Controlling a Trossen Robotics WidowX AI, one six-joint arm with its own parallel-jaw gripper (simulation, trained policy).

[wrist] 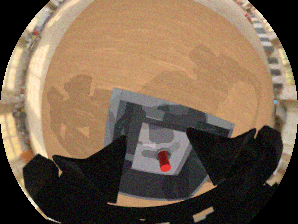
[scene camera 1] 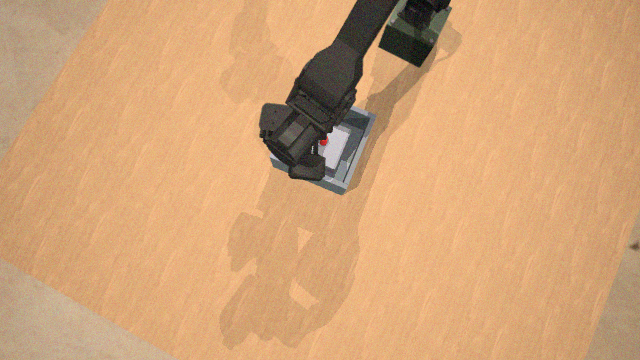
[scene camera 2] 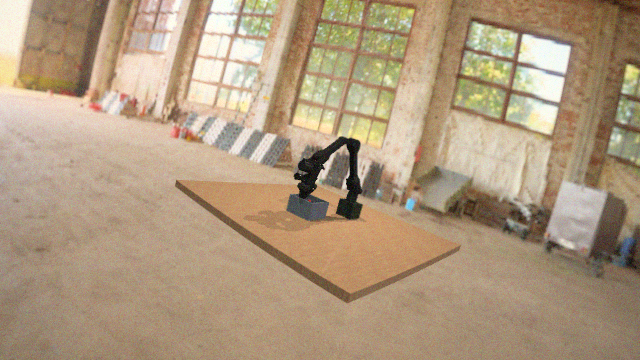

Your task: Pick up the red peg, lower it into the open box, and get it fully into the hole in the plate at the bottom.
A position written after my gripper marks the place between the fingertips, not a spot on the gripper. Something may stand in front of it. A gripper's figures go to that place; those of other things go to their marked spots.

My gripper (scene camera 1: 300, 141) is 80 cm from the lens. A grey box (scene camera 1: 360, 121) is 84 cm from the lens. A plate (scene camera 1: 332, 151): 82 cm from the lens.
